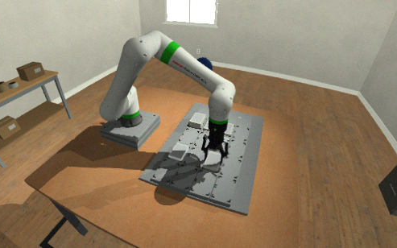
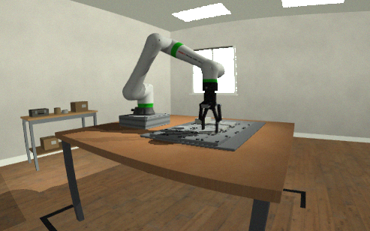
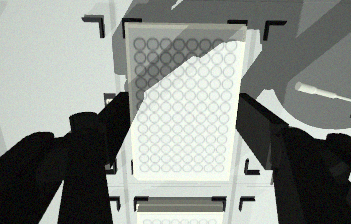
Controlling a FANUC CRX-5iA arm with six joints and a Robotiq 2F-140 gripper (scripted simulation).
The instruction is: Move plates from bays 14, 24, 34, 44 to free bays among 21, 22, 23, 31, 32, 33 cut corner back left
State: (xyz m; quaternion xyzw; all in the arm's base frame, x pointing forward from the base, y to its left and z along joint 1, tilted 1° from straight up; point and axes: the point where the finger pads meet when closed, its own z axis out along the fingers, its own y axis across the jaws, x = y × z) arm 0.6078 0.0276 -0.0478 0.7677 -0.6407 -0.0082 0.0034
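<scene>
My gripper is now 60 mm short of the bay label 43, 10 mm to the right of it and 30 mm above it. Round my hand: sealed 96-well plate (210 mm behind, 40 mm to the right, 30 mm below); sealed deep-well block (270 mm behind, 280 mm to the left, 10 mm below).
</scene>
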